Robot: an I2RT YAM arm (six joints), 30 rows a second.
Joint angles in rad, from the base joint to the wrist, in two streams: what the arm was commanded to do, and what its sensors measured. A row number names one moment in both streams.
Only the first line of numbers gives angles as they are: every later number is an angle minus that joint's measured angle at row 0.
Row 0, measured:
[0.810, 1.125, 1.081, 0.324, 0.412, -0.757]
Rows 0 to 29, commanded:
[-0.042, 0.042, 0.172, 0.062, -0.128, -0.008]
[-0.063, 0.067, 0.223, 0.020, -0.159, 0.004]
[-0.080, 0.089, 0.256, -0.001, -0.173, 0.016]
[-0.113, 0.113, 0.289, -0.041, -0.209, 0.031]
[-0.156, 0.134, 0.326, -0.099, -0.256, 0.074]
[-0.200, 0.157, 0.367, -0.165, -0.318, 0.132]
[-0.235, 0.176, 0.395, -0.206, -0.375, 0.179]
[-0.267, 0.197, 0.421, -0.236, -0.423, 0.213]
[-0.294, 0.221, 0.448, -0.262, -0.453, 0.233]
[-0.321, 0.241, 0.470, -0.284, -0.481, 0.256]
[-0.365, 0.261, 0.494, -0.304, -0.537, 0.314]
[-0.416, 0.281, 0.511, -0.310, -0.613, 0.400]
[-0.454, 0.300, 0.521, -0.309, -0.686, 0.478]
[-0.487, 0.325, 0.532, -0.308, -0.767, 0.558]
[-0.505, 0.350, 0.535, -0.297, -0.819, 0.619]
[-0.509, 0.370, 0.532, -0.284, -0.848, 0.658]
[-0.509, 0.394, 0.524, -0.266, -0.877, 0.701]
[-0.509, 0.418, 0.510, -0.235, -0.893, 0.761]
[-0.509, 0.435, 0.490, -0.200, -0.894, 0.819]
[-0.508, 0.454, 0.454, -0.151, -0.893, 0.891]
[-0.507, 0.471, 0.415, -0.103, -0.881, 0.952]
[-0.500, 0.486, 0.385, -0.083, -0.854, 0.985]
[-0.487, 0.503, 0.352, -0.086, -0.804, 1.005]
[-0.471, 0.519, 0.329, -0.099, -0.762, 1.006]
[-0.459, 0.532, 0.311, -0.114, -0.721, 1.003]
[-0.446, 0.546, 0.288, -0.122, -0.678, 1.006]
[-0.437, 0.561, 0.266, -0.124, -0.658, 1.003]
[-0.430, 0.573, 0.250, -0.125, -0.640, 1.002]
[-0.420, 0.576, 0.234, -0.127, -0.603, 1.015]
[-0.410, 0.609, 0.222, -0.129, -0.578, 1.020]
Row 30, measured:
[-0.432, 0.569, 0.259, -0.112, -0.710, 0.949]
